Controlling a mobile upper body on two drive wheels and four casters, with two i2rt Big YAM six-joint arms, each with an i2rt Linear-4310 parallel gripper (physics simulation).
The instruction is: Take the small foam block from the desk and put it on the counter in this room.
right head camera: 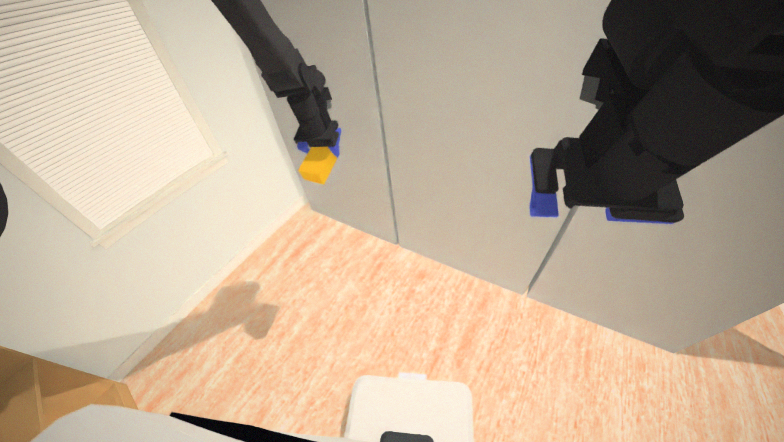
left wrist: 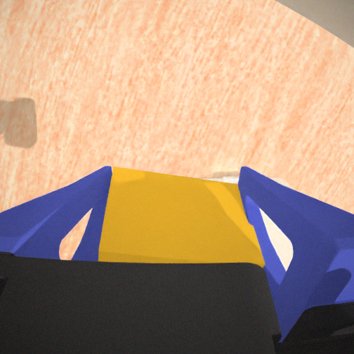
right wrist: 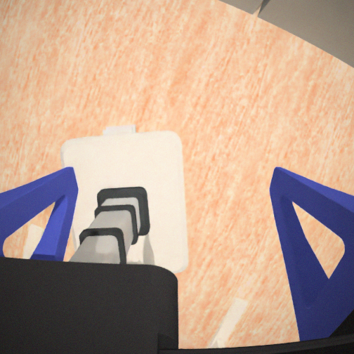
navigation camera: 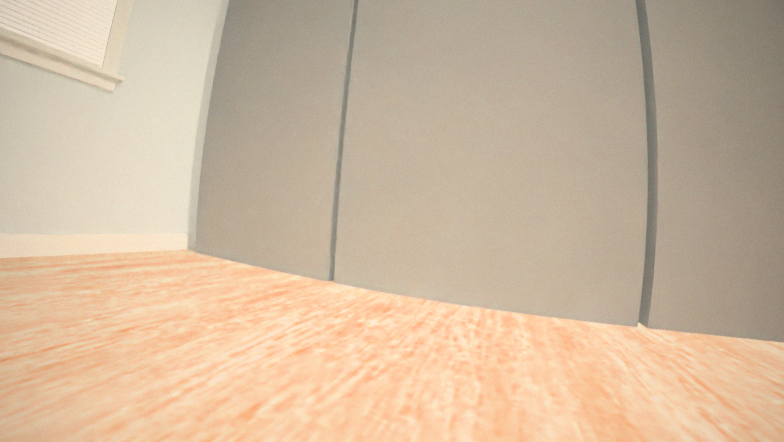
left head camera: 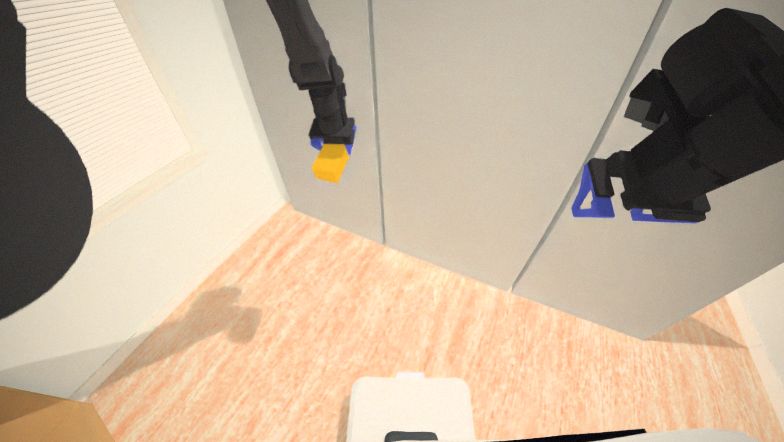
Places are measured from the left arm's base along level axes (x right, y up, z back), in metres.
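Pixels of known places: left gripper, between the fingertips: (left head camera: 338, 154); right gripper, between the fingertips: (right head camera: 569, 213) (left head camera: 603, 214).
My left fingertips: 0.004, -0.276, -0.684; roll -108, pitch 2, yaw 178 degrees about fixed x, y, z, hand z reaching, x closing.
Behind a point stands the place of what it marks, as x, y, z.
The small foam block (left head camera: 329, 163) @[-0.001, -0.256, -0.607] (right head camera: 317, 165) @[0.007, -0.256, -0.608] (left wrist: 177, 217) is yellow and sits between the blue fingers of my left gripper (left head camera: 333, 147) @[0.004, -0.276, -0.684] (right head camera: 319, 149) @[0.004, -0.276, -0.684] (left wrist: 175, 177). The left gripper is shut on it and holds it in the air, in front of a tall grey panelled surface. The block's sides against the fingers are hidden. My right gripper (left head camera: 622, 214) (right head camera: 581, 214) @[0.457, -0.148, -0.324] (right wrist: 173, 177) is open, with a wide gap between its blue fingertips, and hangs in the air at the right of both head views. Neither the desk top nor a counter top can be made out in these views.
Tall grey panels (left head camera: 483, 109) @[0.497, -0.292, -1.067] (right head camera: 455, 109) @[0.392, -0.329, -1.117] (navigation camera: 483, 164) @[0.501, -0.995, -1.066] stand across the front. A wall with a blinded window (left head camera: 98, 98) @[-1.231, -0.121, -1.068] (right head camera: 109, 109) @[-1.260, -0.076, -1.005] (navigation camera: 60, 27) @[-1.183, -0.459, -1.169] is at the left. A wooden bookshelf's corner (left head camera: 49, 411) @[-1.660, -1.215, 0.075] (right head camera: 118, 392) @[-1.551, -1.313, 0.053] shows at the lower left. My white base (left head camera: 411, 403) @[0.227, -1.150, -0.212] (right wrist: 160, 170) is below.
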